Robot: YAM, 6 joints.
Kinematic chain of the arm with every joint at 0, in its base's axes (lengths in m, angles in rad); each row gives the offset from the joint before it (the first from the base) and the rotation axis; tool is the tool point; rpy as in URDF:
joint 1: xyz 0 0 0.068 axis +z
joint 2: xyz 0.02 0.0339 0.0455 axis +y
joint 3: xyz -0.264 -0.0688 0 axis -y
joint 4: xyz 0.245 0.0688 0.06 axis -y
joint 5: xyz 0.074 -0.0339 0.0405 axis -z
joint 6: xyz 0.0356 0 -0.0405 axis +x
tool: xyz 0 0 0 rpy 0 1.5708 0
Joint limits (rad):
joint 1: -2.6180..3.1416
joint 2: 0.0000..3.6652
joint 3: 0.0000..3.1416
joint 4: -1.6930..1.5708
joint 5: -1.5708..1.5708
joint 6: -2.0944..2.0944
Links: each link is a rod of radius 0.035 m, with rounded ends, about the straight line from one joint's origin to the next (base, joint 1, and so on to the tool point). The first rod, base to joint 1, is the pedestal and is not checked.
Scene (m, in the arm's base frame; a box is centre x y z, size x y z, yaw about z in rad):
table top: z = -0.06
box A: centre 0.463 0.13 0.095 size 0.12 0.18 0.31 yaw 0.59
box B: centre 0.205 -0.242 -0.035 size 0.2 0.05 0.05 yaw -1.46
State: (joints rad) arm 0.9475 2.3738 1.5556 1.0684 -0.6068 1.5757
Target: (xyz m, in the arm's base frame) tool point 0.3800 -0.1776 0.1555
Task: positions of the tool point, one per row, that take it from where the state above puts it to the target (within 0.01 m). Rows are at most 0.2 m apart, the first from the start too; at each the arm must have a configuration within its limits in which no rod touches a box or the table.
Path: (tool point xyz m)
1: 0.3699 0.3382 0.2757
2: 0.4078 0.2187 0.3603
3: 0.3963 0.0969 0.4349
4: 0.3399 -0.0067 0.4960
5: 0.3891 -0.0466 0.4164
6: 0.4124 -0.0939 0.3291
7: 0.4086 -0.1402 0.2401
8: 0.3800 -0.1776 0.1555

